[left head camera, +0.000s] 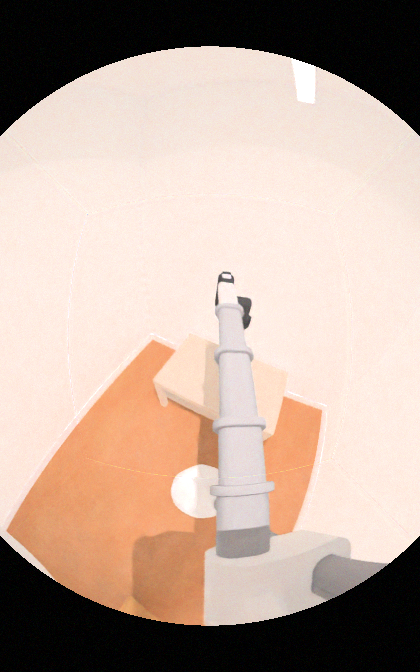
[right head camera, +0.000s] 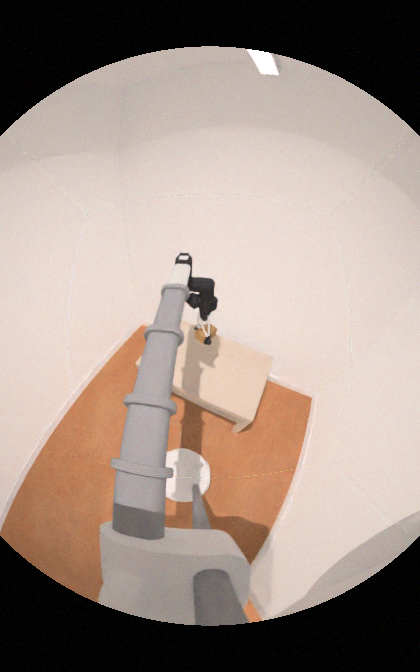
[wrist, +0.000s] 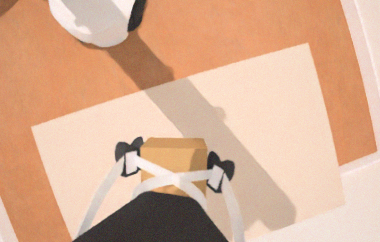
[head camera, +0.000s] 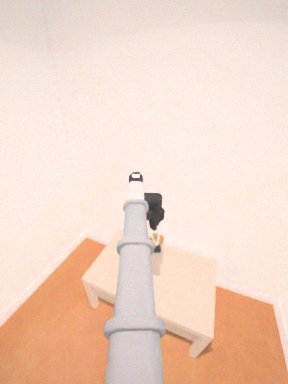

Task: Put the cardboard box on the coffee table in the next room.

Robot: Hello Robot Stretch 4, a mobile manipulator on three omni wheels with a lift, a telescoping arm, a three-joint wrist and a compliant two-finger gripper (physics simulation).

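Places are measured from the robot's base along level axes (x ahead, y left, z up), in millimetres.
Pixels of known places: gripper, fingertip midpoint: [wrist: 175, 157].
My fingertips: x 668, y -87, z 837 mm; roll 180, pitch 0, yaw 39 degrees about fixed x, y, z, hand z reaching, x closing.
Behind a point stands the place of what it marks.
My gripper [head camera: 155, 241] [right head camera: 202, 335] [wrist: 175, 157] {y -87, x 668, z 837 mm} is shut on the cardboard box [head camera: 160, 239] {y -134, x 682, z 881 mm} [right head camera: 213, 331] [wrist: 172, 144] {y -76, x 652, z 870 mm}, with one dark fingertip on each side of it. The box is small, brown and roughly upright in the wrist view. It hangs above the coffee table [head camera: 190, 280] {y -398, x 705, z 423 mm} [left head camera: 175, 372] [right head camera: 240, 370] [wrist: 270, 100] {y 170, x 789, z 423 mm}, near the side by the wall. The table is low, cream and rectangular. The shadow of arm and gripper falls across its top, apart from the box. In the left head view my arm hides the box and fingers.
Pale walls [head camera: 100, 125] {y 277, x 1396, z 1341 mm} stand close behind and to the left of the table. My long grey arm [head camera: 136, 280] {y -2, x 248, z 1258 mm} [left head camera: 240, 390] [right head camera: 152, 370] reaches out over it. A round white base [left head camera: 190, 492] [right head camera: 187, 457] [wrist: 95, 32] {y -106, x 167, z 185 mm} is on the orange floor [left head camera: 110, 465] in front of the table.
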